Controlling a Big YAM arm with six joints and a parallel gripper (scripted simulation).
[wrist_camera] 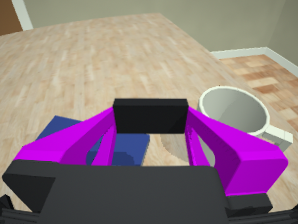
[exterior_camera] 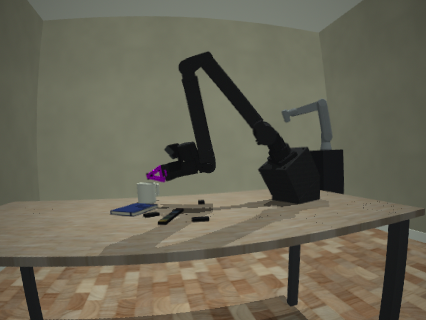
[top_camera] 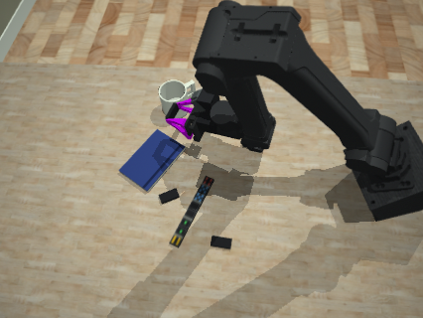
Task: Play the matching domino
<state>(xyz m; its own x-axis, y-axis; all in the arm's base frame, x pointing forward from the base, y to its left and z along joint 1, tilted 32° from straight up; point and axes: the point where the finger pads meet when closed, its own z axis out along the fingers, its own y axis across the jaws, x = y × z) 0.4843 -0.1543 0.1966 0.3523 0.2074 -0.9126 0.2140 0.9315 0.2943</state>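
My gripper is now right at the black domino. From my hand the other things lie so: white mug 11 cm to the right, 9 cm below, 3 cm ahead; blue book 12 cm below, 8 cm to the left, 6 cm ahead.
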